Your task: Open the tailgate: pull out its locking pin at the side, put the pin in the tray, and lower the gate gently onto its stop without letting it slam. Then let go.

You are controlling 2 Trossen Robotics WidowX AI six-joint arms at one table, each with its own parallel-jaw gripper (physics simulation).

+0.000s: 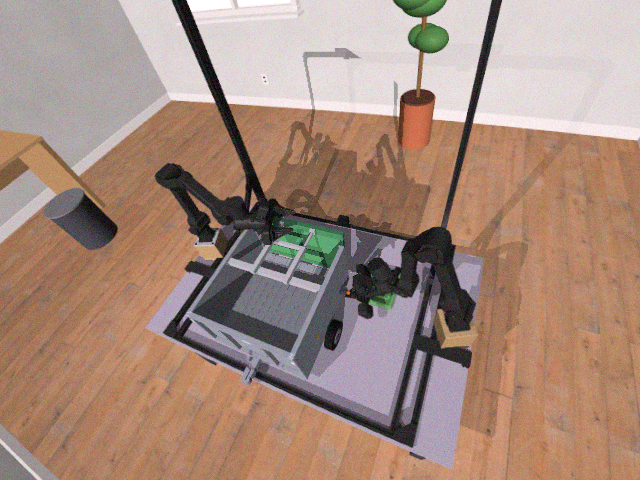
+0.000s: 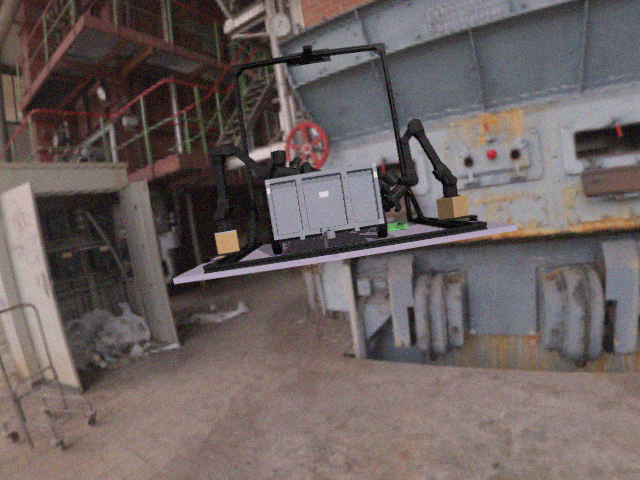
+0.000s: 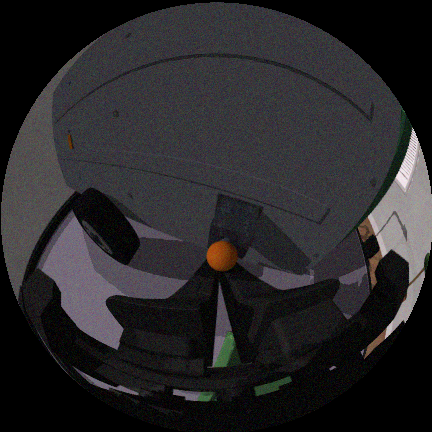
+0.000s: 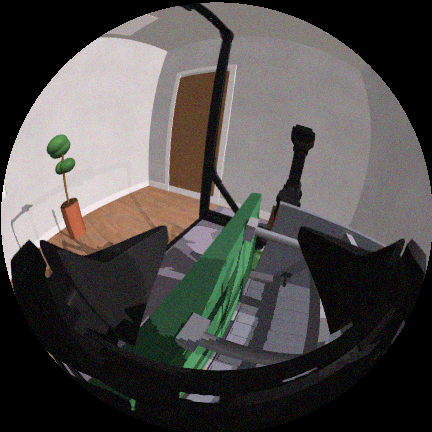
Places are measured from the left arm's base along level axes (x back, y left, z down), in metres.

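Where they show: left gripper, fingertip midpoint: [image 1: 344,295] [image 3: 217,257]; right gripper, fingertip midpoint: [image 1: 294,220] [image 4: 236,233]; left arm's base, link origin: [image 1: 457,321] [image 2: 451,197]; right arm's base, link origin: [image 1: 207,236] [image 2: 224,231].
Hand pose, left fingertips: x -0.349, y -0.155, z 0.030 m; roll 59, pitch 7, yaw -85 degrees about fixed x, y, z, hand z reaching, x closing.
Things, the pixels of their centre, and the offset from my left fingertips.
- grey trailer, body centre: [image 3: 190,112] [image 4: 332,343] [image 1: 277,300] [image 2: 325,209] dx -0.238, dy +0.019, dz -0.059 m
- green tray, body centre: [image 3: 276,375] [image 4: 246,258] [image 1: 381,287] [image 2: 391,227] dx +0.144, dy -0.058, dz +0.075 m
- trailer's black wheel, body centre: [image 3: 102,228] [image 1: 333,334] [image 2: 381,224] dx -0.055, dy +0.128, dz +0.034 m
A grey trailer [image 1: 270,305] [image 2: 325,200] stands on the table with its green tailgate [image 1: 323,240] [image 4: 225,257] upright at the far end. My right gripper [image 1: 272,224] [image 4: 236,233] is open, with one finger on each side of the gate's top edge. The locking pin's orange knob [image 3: 221,255] [image 1: 348,291] sticks out of a bracket on the trailer's side wall. My left gripper [image 3: 217,257] [image 1: 356,288] is shut, with its fingertips meeting just under the knob; I cannot see any pin shaft between them. The green tray [image 1: 385,301] [image 2: 396,227] [image 3: 225,350] lies under the left gripper.
The trailer's black wheel [image 1: 333,334] [image 3: 106,231] stands near the left gripper. Black frame posts [image 1: 223,105] rise behind the table. A potted plant [image 1: 416,119] stands on the floor by the wall.
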